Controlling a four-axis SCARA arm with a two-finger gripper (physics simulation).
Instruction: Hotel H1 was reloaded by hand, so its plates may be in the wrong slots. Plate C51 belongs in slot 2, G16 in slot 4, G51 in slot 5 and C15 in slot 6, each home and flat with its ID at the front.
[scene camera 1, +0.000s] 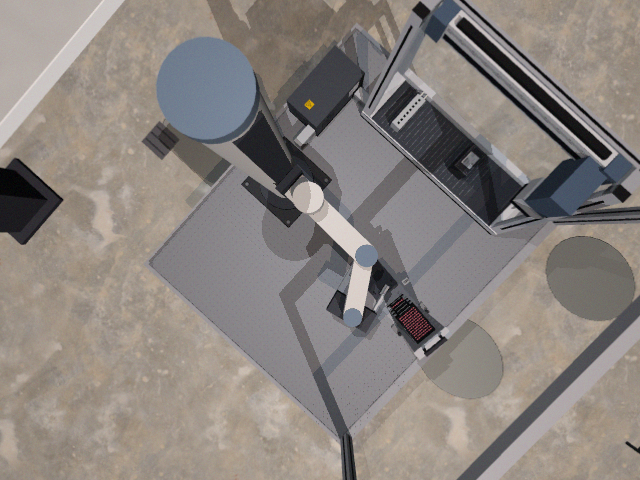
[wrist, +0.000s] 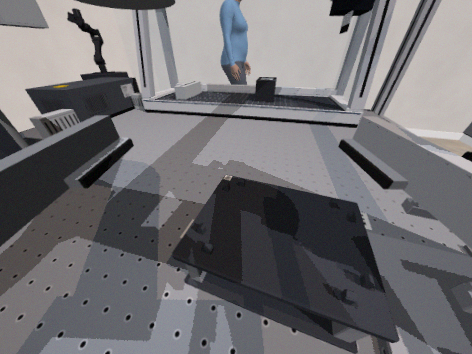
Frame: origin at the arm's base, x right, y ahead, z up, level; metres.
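Where they show: gripper, fingertip midpoint: (wrist: 236, 130).
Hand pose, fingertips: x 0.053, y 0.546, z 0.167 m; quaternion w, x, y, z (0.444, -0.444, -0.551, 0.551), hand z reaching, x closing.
Observation:
Each offset is from my fingertips to the top centre of the thing. "*": to the spot under its first point.
My gripper (wrist: 236, 130) is open and empty. In the wrist view its two fingers stand wide apart, above and beyond a low black platform @[dy +0.042, dx -0.004, dz -0.084 m] (wrist: 300, 235) with small pegs at its corners. In scene camera 1 the end of my arm (scene camera 1: 352, 316) covers part of that platform (scene camera 1: 337, 303), and the fingers cannot be made out clearly. Plates C51, G16, G51 and C15 cannot be identified in either view, and no plate ID or slot number is readable. I cannot tell which structure is hotel H1.
A black holder with red wells @[dy +0.214, dx +0.017, dz +0.130 m] (scene camera 1: 414, 321) stands at the deck's right edge. A dark box with a yellow label (scene camera 1: 325, 87) (wrist: 82, 97) stands near the arm's column. A framed enclosure (scene camera 1: 537, 87) holds a small black block @[* dy -0.018, dx -0.624, dz -0.033 m] (scene camera 1: 469, 160) (wrist: 266, 90). A person (wrist: 234, 37) stands behind it.

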